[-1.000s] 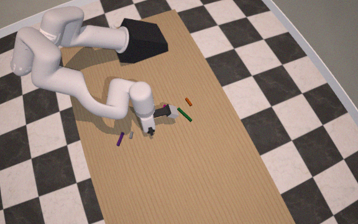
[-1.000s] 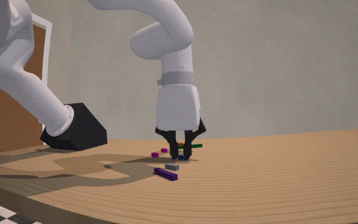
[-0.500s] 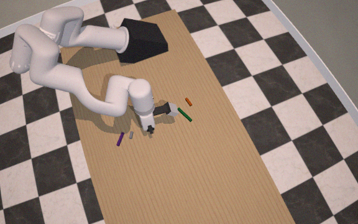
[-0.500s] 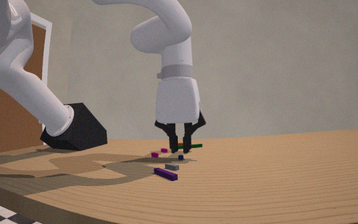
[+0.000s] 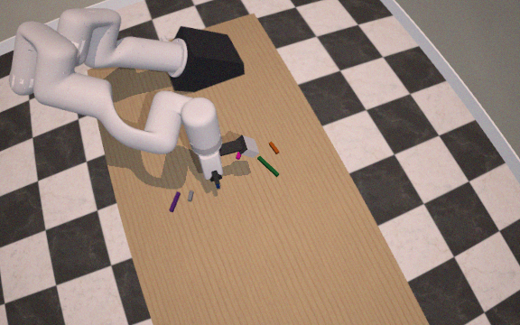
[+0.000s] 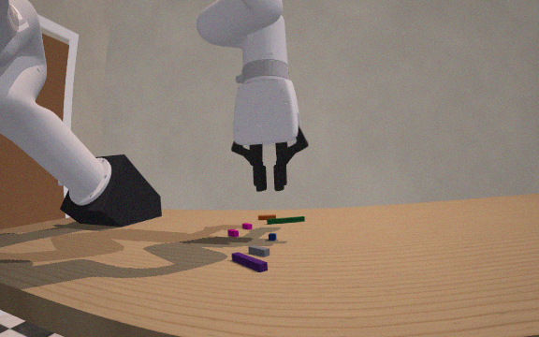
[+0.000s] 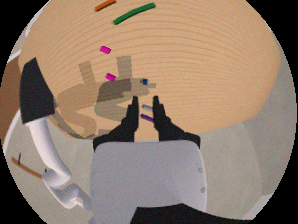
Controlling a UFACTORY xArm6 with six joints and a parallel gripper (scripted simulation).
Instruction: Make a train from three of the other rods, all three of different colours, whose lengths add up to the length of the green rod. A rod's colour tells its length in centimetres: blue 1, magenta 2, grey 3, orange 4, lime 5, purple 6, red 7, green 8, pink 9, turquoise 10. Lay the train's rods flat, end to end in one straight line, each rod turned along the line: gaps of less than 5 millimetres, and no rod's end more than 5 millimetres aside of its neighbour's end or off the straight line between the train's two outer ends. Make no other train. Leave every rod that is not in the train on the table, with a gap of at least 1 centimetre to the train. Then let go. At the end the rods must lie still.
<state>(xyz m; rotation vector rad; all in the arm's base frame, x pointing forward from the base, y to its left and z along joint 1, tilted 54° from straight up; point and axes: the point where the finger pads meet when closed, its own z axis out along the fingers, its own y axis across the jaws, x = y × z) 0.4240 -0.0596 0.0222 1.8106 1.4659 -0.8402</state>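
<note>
Now: hand 1 cm past the grey rod, 8 cm to the left of it and 10 cm above it. Also, from my hand: purple rod: 1 cm behind, 13 cm to the right, 10 cm below; then blue rod: 10 cm below; then green rod: 1 cm ahead, 16 cm to the left, 10 cm below.
</note>
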